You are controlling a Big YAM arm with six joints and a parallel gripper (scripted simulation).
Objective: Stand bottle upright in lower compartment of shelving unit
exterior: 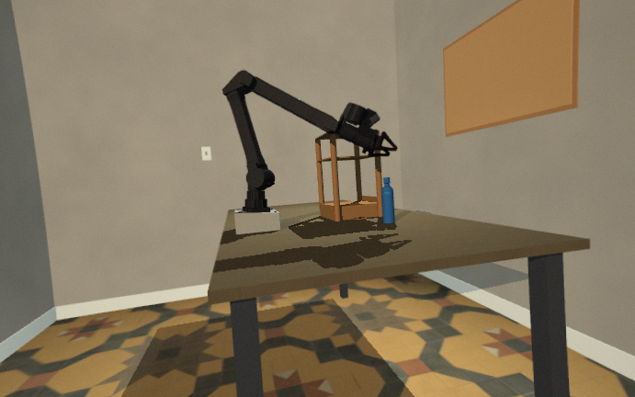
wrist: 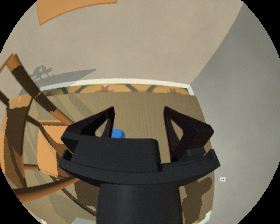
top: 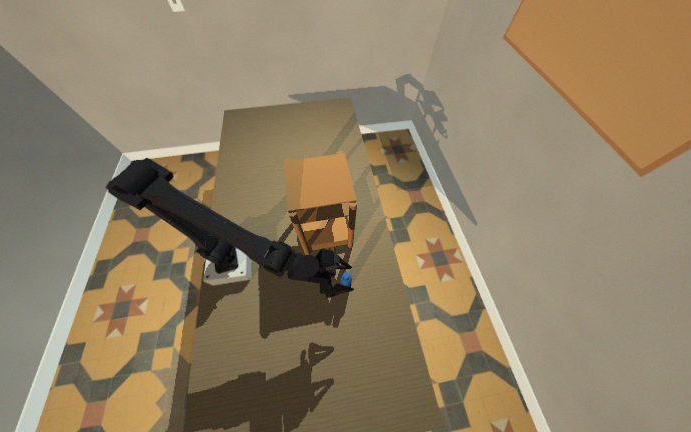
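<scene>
My gripper is now 16 cm above the blue bottle and 4 cm to the right of it. Round my hand: wooden shelving unit 33 cm to the left, 8 cm below, 1 cm ahead.
</scene>
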